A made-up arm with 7 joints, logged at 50 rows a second.
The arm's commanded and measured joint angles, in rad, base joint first. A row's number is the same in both.
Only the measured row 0 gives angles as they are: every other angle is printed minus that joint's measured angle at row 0.
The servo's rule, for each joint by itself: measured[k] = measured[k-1] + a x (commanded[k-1-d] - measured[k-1]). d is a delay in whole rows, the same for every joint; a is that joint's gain. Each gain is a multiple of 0.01, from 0.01 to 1. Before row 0 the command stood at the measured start. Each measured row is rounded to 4 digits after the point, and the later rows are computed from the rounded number. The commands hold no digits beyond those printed.
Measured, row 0:
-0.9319 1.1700 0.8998 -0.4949 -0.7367 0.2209 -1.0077
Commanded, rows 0 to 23:
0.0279 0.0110 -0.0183 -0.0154 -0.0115 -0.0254 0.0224
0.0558 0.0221 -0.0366 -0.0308 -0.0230 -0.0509 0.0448
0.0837 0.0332 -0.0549 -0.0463 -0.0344 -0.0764 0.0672
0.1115 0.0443 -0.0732 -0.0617 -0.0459 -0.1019 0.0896
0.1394 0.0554 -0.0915 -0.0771 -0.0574 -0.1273 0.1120
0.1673 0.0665 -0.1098 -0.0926 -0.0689 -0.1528 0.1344
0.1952 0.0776 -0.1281 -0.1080 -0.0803 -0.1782 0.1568
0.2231 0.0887 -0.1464 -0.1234 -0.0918 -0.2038 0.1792
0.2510 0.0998 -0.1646 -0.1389 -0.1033 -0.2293 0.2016
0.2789 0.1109 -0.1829 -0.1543 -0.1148 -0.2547 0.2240
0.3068 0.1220 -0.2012 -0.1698 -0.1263 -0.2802 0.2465
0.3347 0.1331 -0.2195 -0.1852 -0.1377 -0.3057 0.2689
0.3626 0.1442 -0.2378 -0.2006 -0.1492 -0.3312 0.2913
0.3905 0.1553 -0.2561 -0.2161 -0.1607 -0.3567 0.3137
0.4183 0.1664 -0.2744 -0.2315 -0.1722 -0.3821 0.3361
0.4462 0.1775 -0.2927 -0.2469 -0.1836 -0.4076 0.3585
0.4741 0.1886 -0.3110 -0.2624 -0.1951 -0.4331 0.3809
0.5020 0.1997 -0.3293 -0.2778 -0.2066 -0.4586 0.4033
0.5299 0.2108 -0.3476 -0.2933 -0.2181 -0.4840 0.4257
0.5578 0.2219 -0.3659 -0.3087 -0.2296 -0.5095 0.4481
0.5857 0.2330 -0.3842 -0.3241 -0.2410 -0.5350 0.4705
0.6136 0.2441 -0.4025 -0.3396 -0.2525 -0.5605 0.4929
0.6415 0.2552 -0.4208 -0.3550 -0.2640 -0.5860 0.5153
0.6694 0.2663 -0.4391 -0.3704 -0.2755 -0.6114 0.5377
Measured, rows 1 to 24:
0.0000 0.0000 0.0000 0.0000 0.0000 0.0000 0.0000
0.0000 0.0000 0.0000 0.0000 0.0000 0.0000 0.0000
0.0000 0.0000 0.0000 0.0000 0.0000 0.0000 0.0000
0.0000 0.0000 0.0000 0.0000 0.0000 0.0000 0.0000
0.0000 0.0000 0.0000 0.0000 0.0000 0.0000 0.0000
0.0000 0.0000 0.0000 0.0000 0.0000 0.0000 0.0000
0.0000 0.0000 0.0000 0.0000 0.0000 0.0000 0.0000
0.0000 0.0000 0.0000 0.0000 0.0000 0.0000 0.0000
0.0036 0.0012 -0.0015 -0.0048 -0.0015 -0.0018 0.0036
0.0104 0.0035 -0.0043 -0.0129 -0.0043 -0.0052 0.0102
0.0199 0.0068 -0.0083 -0.0233 -0.0082 -0.0102 0.0193
0.0318 0.0109 -0.0135 -0.0352 -0.0131 -0.0166 0.0305
0.0458 0.0158 -0.0197 -0.0482 -0.0189 -0.0243 0.0435
0.0616 0.0214 -0.0269 -0.0620 -0.0254 -0.0333 0.0580
0.0790 0.0276 -0.0350 -0.0763 -0.0325 -0.0434 0.0738
0.0977 0.0343 -0.0439 -0.0909 -0.0402 -0.0546 0.0907
0.1176 0.0415 -0.0536 -0.1058 -0.0484 -0.0668 0.1084
0.1386 0.0491 -0.0639 -0.1208 -0.0570 -0.0800 0.1269
0.1605 0.0571 -0.0749 -0.1360 -0.0660 -0.0940 0.1460
0.1831 0.0655 -0.0865 -0.1513 -0.0753 -0.1088 0.1657
0.2064 0.0742 -0.0986 -0.1666 -0.0849 -0.1244 0.1858
0.2303 0.0831 -0.1112 -0.1819 -0.0948 -0.1407 0.2063
0.2547 0.0923 -0.1243 -0.1973 -0.1049 -0.1576 0.2271
0.2796 0.1017 -0.1378 -0.2127 -0.1151 -0.1751 0.2481
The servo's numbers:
d 8
a 0.13 0.11 0.08 0.31 0.13 0.07 0.16

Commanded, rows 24 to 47:
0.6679 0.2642 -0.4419 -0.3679 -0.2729 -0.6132 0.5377
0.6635 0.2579 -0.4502 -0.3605 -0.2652 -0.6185 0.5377
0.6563 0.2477 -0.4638 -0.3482 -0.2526 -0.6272 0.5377
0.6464 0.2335 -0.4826 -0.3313 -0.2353 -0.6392 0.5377
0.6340 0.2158 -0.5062 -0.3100 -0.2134 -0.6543 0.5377
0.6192 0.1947 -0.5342 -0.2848 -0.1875 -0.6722 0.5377
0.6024 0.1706 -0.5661 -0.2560 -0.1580 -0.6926 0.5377
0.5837 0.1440 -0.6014 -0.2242 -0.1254 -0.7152 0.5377
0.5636 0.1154 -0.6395 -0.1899 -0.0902 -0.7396 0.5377
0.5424 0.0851 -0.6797 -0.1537 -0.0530 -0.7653 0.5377
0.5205 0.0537 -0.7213 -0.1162 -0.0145 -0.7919 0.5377
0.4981 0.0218 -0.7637 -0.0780 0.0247 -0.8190 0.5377
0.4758 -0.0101 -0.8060 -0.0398 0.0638 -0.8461 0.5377
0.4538 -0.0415 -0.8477 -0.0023 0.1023 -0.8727 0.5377
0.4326 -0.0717 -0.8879 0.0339 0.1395 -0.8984 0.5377
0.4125 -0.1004 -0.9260 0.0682 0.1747 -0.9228 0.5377
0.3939 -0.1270 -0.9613 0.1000 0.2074 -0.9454 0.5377
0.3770 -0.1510 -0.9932 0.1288 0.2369 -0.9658 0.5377
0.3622 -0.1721 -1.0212 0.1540 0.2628 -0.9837 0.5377
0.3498 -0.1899 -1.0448 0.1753 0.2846 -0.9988 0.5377
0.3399 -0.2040 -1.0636 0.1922 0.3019 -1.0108 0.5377
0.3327 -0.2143 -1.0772 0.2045 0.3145 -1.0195 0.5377
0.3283 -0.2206 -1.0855 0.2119 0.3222 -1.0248 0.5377
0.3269 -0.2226 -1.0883 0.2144 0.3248 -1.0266 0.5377
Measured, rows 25 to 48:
0.3049 0.1113 -0.1517 -0.2281 -0.1255 -0.1932 0.2693
0.3305 0.1210 -0.1659 -0.2435 -0.1360 -0.2118 0.2907
0.3564 0.1309 -0.1804 -0.2589 -0.1467 -0.2309 0.3123
0.3826 0.1409 -0.1952 -0.2743 -0.1575 -0.2504 0.3340
0.4090 0.1510 -0.2103 -0.2897 -0.1684 -0.2703 0.3558
0.4356 0.1612 -0.2257 -0.3052 -0.1793 -0.2906 0.3777
0.4624 0.1715 -0.2413 -0.3206 -0.1903 -0.3113 0.3997
0.4893 0.1819 -0.2571 -0.3360 -0.2014 -0.3323 0.4218
0.5125 0.1910 -0.2719 -0.3459 -0.2107 -0.3520 0.4403
0.5321 0.1984 -0.2862 -0.3504 -0.2178 -0.3707 0.4559
0.5482 0.2038 -0.3004 -0.3497 -0.2223 -0.3887 0.4690
0.5610 0.2071 -0.3150 -0.3440 -0.2240 -0.4062 0.4800
0.5705 0.2081 -0.3303 -0.3335 -0.2226 -0.4236 0.4892
0.5768 0.2066 -0.3466 -0.3184 -0.2180 -0.4410 0.4970
0.5801 0.2026 -0.3642 -0.2991 -0.2102 -0.4586 0.5035
0.5806 0.1962 -0.3832 -0.2759 -0.1992 -0.4766 0.5090
0.5784 0.1873 -0.4037 -0.2492 -0.1850 -0.4950 0.5136
0.5737 0.1761 -0.4258 -0.2196 -0.1678 -0.5139 0.5175
0.5668 0.1626 -0.4494 -0.1875 -0.1479 -0.5334 0.5207
0.5579 0.1471 -0.4745 -0.1536 -0.1255 -0.5534 0.5234
0.5472 0.1298 -0.5010 -0.1183 -0.1009 -0.5739 0.5257
0.5351 0.1110 -0.5287 -0.0823 -0.0745 -0.5948 0.5276
0.5218 0.0909 -0.5574 -0.0463 -0.0467 -0.6161 0.5292
0.5076 0.0699 -0.5869 -0.0108 -0.0179 -0.6376 0.5306

